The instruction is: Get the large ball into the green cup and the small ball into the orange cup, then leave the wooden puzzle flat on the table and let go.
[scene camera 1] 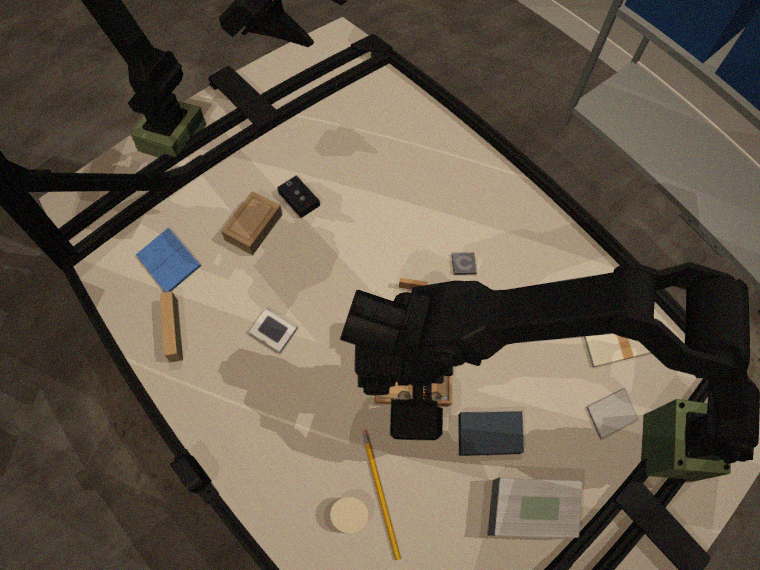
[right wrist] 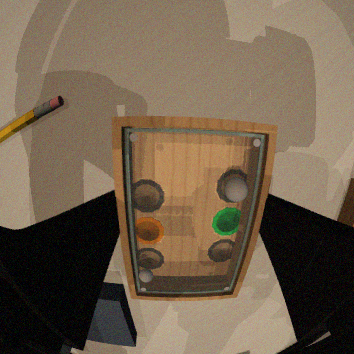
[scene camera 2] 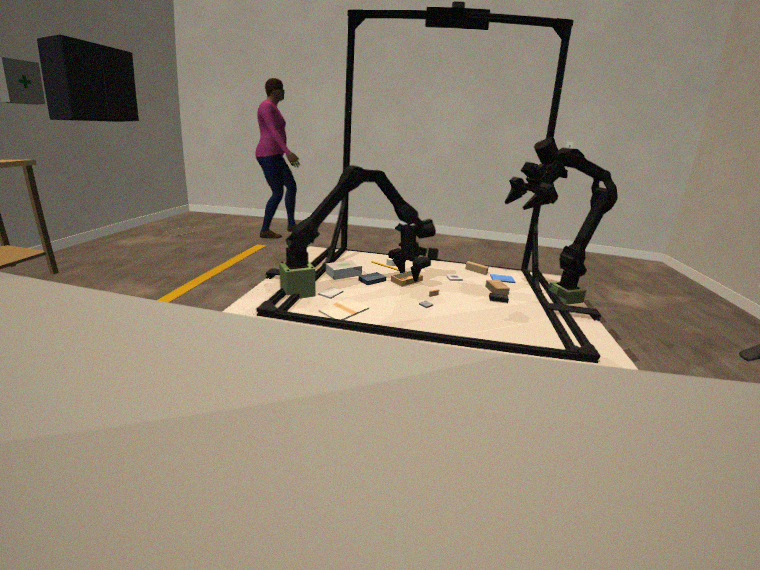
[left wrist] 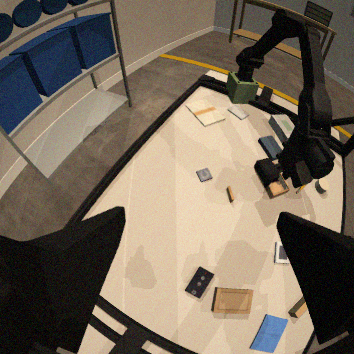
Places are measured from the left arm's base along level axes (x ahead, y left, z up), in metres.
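Pixels of known places: left gripper, fingertip midpoint: (scene camera 1: 328,23) (scene camera 2: 513,205) (left wrist: 205,218); right gripper, fingertip midpoint: (right wrist: 190,198) (scene camera 2: 409,278) (left wrist: 273,183); left arm's base, link origin: (scene camera 1: 165,119) (scene camera 2: 568,286); right arm's base, link origin: (scene camera 1: 704,436) (scene camera 2: 296,265) (left wrist: 243,77).
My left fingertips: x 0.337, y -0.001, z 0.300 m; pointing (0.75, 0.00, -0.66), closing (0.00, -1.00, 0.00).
Ahead of a thing's pixels: the offset from my left fingertips to its top centre. "*": to the spot under its first point.
The wooden puzzle {dx +0.232, dy -0.262, dz -0.323 m} (right wrist: 192,123) (scene camera 1: 446,390) (scene camera 2: 402,280) (left wrist: 278,187) is a glass-topped tray. My right gripper (right wrist: 190,198) (scene camera 2: 409,274) is shut on it by its two long sides, at or close above the table. In the right wrist view the large ball {dx +0.206, dy -0.246, dz -0.332 m} (right wrist: 236,190) is at the dark cup just above the green cup {* dx +0.220, dy -0.248, dz -0.327 m} (right wrist: 227,221). The small ball {dx +0.281, dy -0.272, dz -0.337 m} (right wrist: 145,274) lies in the lower left corner, below the lowest left dark cup. The orange cup {* dx +0.238, dy -0.281, dz -0.328 m} (right wrist: 149,230) and green cup hold no ball. My left gripper (left wrist: 205,218) (scene camera 2: 517,203) is open, high above the table.
A pencil {dx +0.248, dy -0.430, dz -0.345 m} (scene camera 1: 381,493) (right wrist: 22,125), a dark blue box {dx +0.361, dy -0.296, dz -0.334 m} (scene camera 1: 491,433) (right wrist: 112,315) and a small wooden block {dx +0.181, dy -0.123, dz -0.331 m} (scene camera 1: 412,283) (left wrist: 230,194) lie near the puzzle. A wooden box {dx -0.091, dy -0.118, dz -0.323 m} (scene camera 1: 251,222), black remote {dx -0.045, dy -0.042, dz -0.335 m} (scene camera 1: 298,196), blue cloth {dx -0.198, dy -0.226, dz -0.346 m} (scene camera 1: 168,259) and round cream disc {dx +0.219, dy -0.472, dz -0.325 m} (scene camera 1: 349,514) lie farther off.
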